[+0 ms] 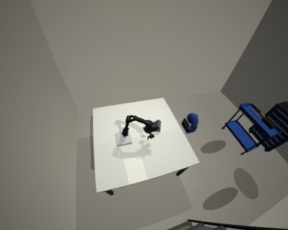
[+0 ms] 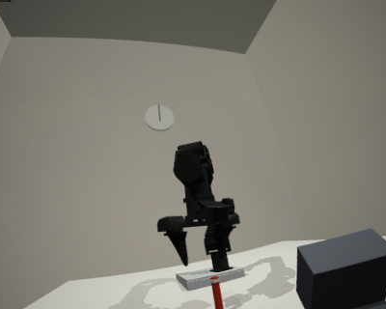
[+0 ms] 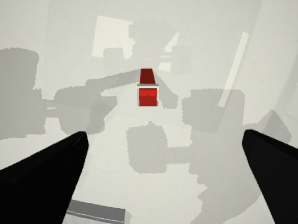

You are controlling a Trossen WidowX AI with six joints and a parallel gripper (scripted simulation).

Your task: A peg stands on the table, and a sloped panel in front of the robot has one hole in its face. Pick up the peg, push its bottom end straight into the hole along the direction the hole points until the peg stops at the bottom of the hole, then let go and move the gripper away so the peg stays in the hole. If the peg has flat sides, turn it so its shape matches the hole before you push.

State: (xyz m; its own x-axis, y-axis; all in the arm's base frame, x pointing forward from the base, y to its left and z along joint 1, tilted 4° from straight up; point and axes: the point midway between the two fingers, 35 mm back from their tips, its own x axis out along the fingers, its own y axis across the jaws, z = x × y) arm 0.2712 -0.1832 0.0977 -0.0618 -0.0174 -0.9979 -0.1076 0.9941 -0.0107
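Right now the red peg is 10 mm ahead of my gripper tip, 10 mm to the left of it and 60 mm below it. Also, from my gripper tip: dark grey sloped panel: 210 mm ahead, 140 mm to the left, 40 mm below.
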